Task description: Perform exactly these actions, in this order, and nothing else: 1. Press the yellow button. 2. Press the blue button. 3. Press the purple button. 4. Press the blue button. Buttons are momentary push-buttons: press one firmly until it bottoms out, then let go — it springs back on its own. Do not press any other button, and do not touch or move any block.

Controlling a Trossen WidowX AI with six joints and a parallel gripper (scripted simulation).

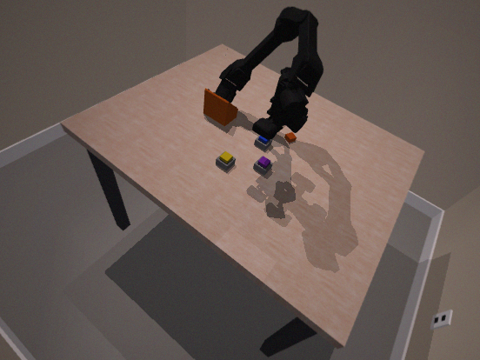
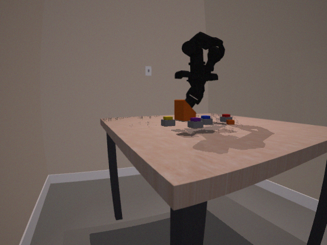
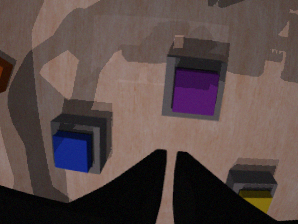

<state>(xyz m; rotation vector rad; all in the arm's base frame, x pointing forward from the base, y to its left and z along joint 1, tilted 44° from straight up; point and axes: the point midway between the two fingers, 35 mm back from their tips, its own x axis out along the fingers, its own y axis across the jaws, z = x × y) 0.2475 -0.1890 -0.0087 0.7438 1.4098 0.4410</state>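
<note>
The blue button lies 40 mm behind my gripper tip, 90 mm to the left of it and 100 mm below it. Round my gripper tip: yellow button: 110 mm behind, 80 mm to the right, 100 mm below; purple button: 10 mm ahead, 20 mm to the right, 100 mm below; small orange block: 30 mm ahead, 180 mm to the left, 120 mm below.
</note>
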